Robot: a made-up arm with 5 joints. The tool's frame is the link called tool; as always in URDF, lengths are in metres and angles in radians.
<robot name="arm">
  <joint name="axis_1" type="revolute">
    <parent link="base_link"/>
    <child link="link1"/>
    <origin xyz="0 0 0.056" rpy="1.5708 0 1.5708"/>
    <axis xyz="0 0 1"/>
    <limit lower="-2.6" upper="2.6"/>
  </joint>
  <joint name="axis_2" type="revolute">
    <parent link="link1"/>
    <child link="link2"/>
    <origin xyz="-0.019 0.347 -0.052" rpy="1.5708 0 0"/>
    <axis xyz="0 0 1"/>
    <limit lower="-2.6" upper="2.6"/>
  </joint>
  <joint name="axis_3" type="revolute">
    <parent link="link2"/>
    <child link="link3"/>
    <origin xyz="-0.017 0.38 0.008" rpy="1.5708 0 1.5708"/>
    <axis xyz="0 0 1"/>
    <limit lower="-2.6" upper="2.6"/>
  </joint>
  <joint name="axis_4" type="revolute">
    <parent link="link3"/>
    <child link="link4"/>
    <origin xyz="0.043 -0.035 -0.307" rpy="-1.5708 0 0"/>
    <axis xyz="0 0 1"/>
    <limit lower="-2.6" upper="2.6"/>
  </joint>
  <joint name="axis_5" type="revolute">
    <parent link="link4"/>
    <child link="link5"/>
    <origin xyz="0.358 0.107 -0.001" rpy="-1.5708 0 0"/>
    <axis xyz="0 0 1"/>
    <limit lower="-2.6" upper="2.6"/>
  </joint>
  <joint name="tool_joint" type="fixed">
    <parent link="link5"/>
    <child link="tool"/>
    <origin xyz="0.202 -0.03 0.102" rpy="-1.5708 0 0"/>
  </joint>
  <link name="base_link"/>
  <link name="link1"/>
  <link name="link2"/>
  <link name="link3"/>
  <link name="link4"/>
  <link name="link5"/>
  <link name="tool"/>
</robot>
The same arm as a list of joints. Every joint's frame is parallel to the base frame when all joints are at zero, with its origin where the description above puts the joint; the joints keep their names.
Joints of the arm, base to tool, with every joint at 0 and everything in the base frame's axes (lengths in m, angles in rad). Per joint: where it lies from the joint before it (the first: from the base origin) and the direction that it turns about. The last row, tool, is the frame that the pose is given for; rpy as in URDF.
axis_1: offset 0 0 0.056 axis 1 0 0
axis_2: offset -0.052 -0.019 0.347 axis 0 0 -1
axis_3: offset 0.38 -0.017 -0.008 axis 0 1 0
axis_4: offset 0.043 -0.307 0.035 axis 0 0 -1
axis_5: offset 0.358 -0.107 0.001 axis 0 -1 0
tool: offset 0.202 -0.102 -0.03 rpy 0 0 0
Joint limits (rad, base to tool): -2.6..2.6 -2.6..2.6 -2.6..2.6 -2.6..2.6 -2.6..2.6

